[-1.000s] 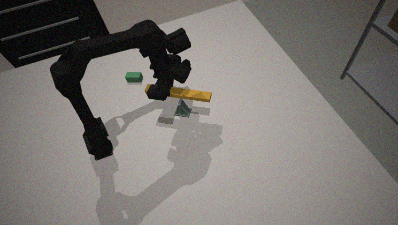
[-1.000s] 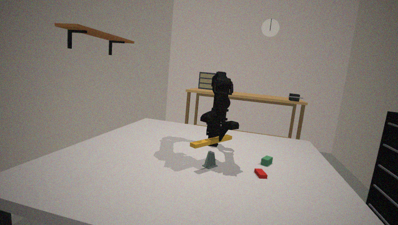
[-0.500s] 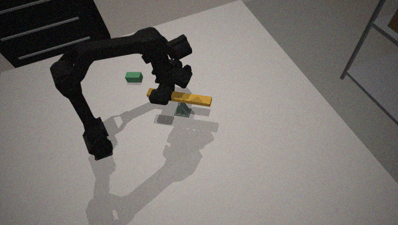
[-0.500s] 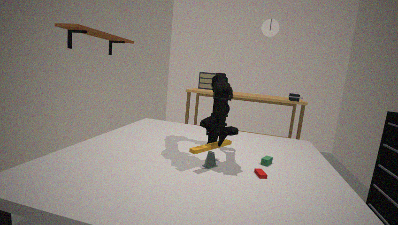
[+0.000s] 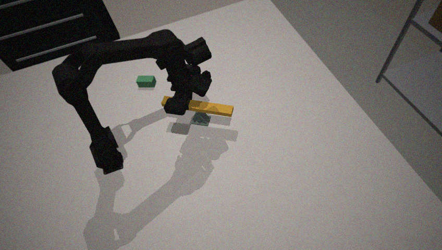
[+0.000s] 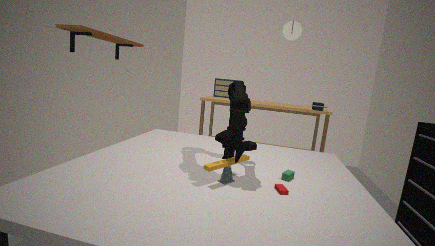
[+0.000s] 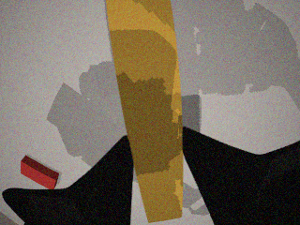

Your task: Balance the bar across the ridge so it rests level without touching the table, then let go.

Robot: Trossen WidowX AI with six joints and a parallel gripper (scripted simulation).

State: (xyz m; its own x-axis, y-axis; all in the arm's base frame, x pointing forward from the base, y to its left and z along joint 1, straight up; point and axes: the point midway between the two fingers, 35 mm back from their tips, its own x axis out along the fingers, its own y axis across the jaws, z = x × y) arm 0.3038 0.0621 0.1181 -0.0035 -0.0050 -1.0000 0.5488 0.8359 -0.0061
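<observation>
My gripper tip is now 2 cm to the left of the yellow bar and 2 cm short of it. From my gripper tip the other things lie so: red block 21 cm to the left, 8 cm below, 3 cm ahead; green block 24 cm to the left, 12 cm behind, 7 cm below.
</observation>
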